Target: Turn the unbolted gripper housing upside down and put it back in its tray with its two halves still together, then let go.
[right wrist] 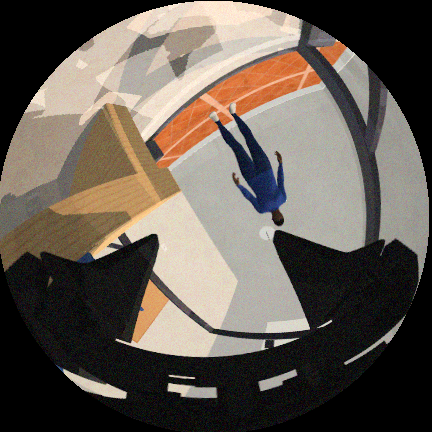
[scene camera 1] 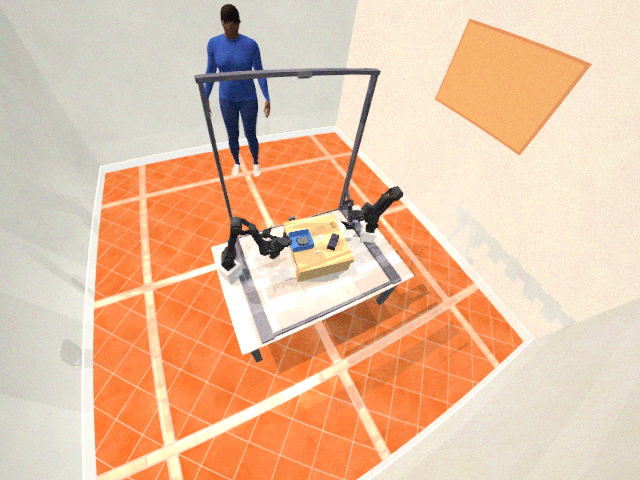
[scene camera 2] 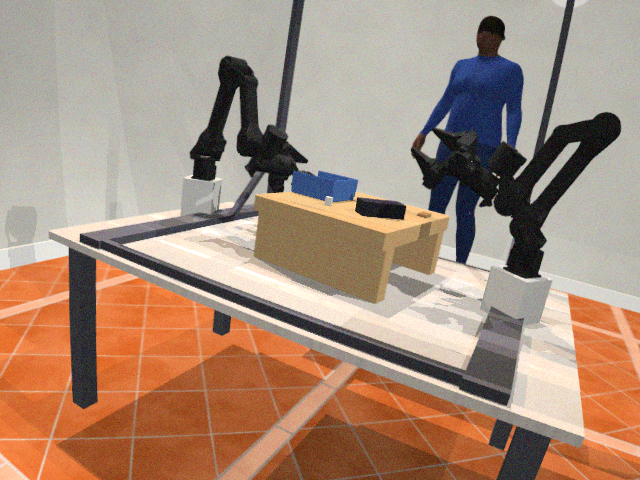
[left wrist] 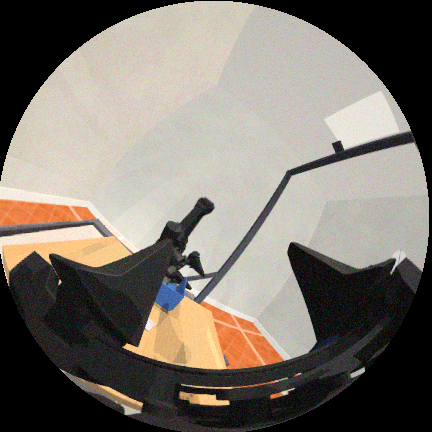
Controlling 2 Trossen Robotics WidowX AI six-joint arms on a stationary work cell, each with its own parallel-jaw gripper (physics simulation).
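Frame: origin at the left arm's base, x right, y ahead, z up, level; metres.
Seen in the pictures: left gripper, fingertip midpoint: [scene camera 1: 340, 213] [scene camera 2: 422, 138] [left wrist: 232, 247]; right gripper, fingertip midpoint: [right wrist: 217, 238] [scene camera 1: 277, 228] [scene camera 2: 313, 171] [left wrist: 197, 282]; left arm's base at its link origin: [scene camera 1: 369, 229] [scene camera 2: 521, 272]; right arm's base at its link origin: [scene camera 1: 228, 265] [scene camera 2: 203, 178].
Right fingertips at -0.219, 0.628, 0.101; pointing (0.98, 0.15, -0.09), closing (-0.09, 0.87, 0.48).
Note:
Pixels of each thing's top centre, then the offset from my right fingertips to it, as dx, dy, dz. Level surfaces: height alone.
- housing at its top centre: [scene camera 1: 303, 240] -0.052, -0.173, -0.008
- blue tray at its top centre: [left wrist: 166, 271] [scene camera 2: 326, 175] [scene camera 1: 301, 237] -0.050, -0.159, +0.012
- white table at its surface level: dz -0.207
- black block at its top centre: [scene camera 2: 382, 201] [scene camera 1: 333, 240] -0.008, -0.362, -0.010
- small white cube at its top centre: [left wrist: 145, 321] [scene camera 1: 320, 236] +0.029, -0.277, -0.042
- small brown block at its top centre: [left wrist: 182, 394] [scene camera 2: 424, 213] [scene camera 1: 333, 224] +0.150, -0.349, -0.037
The housing [scene camera 1: 302, 240] is a small dark grey piece lying in the blue tray [scene camera 1: 296, 234] [scene camera 2: 338, 190] [left wrist: 167, 299], on a wooden bench. Its seam and which side faces up are too small to tell. My right gripper [scene camera 1: 277, 235] [scene camera 2: 295, 168] [right wrist: 217, 238] is open and empty, beside the tray at its left in the scene views. My left gripper [scene camera 1: 344, 214] [scene camera 2: 423, 140] [left wrist: 232, 247] is open and empty, raised above and beyond the right end of the bench. The tray walls largely hide the housing in scene camera 2.
The wooden bench [scene camera 1: 325, 269] [scene camera 2: 320, 253] stands on the white table [scene camera 1: 289, 304]. A black block [scene camera 1: 333, 241] [scene camera 2: 379, 208] lies right of the tray. A small white cube [scene camera 1: 320, 236] and a small brown block [scene camera 1: 333, 224] [scene camera 2: 423, 214] are also on the bench. A dark frame post [scene camera 1: 359, 139] rises behind.

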